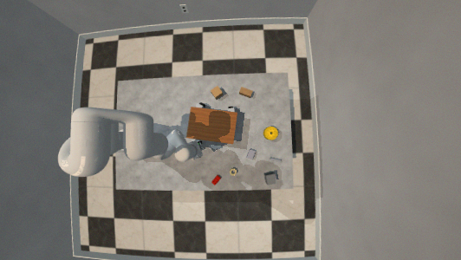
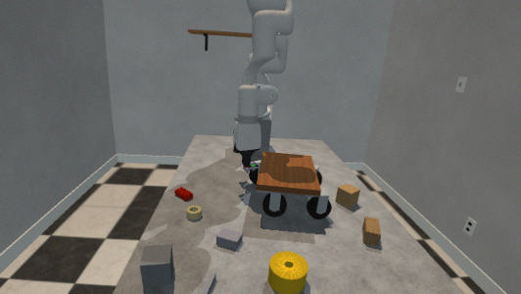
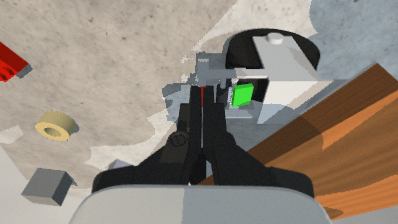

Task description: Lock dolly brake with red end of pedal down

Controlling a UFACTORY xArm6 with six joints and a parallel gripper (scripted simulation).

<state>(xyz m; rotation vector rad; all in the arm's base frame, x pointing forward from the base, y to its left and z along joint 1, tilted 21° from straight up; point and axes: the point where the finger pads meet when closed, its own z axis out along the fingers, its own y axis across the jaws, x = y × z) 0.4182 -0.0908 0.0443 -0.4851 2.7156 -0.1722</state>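
My hand is 10 mm to the right of the brake pedal and 30 mm above it. The rest, counted from my hand: yellow cylinder: 480 mm ahead, 60 mm to the left, 90 mm below; beige ring: 200 mm ahead, 180 mm to the right, 100 mm below; red brick: 80 mm ahead, 230 mm to the right, 100 mm below.
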